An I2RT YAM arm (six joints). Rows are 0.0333 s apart.
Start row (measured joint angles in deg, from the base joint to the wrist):
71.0, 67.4, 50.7, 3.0, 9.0, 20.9
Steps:
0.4, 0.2, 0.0, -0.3, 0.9, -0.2
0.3, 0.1, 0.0, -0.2, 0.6, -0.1
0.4, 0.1, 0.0, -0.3, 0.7, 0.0
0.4, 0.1, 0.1, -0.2, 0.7, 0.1
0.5, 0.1, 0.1, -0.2, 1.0, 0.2
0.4, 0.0, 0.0, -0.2, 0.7, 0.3
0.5, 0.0, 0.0, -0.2, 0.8, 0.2
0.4, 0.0, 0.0, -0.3, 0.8, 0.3
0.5, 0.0, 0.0, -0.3, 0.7, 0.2
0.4, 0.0, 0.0, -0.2, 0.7, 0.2
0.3, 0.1, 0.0, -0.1, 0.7, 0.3
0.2, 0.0, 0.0, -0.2, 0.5, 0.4
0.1, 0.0, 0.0, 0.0, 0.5, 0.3
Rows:
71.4, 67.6, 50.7, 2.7, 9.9, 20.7
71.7, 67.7, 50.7, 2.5, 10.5, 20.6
72.1, 67.8, 50.7, 2.2, 11.2, 20.6
72.5, 67.9, 50.8, 2.0, 11.9, 20.7
73.0, 68.0, 50.9, 1.8, 12.9, 20.9
73.4, 68.0, 50.9, 1.6, 13.6, 21.2
73.9, 68.0, 50.9, 1.4, 14.4, 21.4
74.3, 68.0, 50.9, 1.1, 15.2, 21.7
74.8, 68.0, 50.9, 0.8, 15.9, 21.9
75.2, 68.0, 50.9, 0.6, 16.6, 22.1
75.5, 68.1, 50.9, 0.5, 17.3, 22.4
75.7, 68.1, 50.9, 0.3, 17.8, 22.8
75.8, 68.1, 50.9, 0.3, 18.3, 23.1

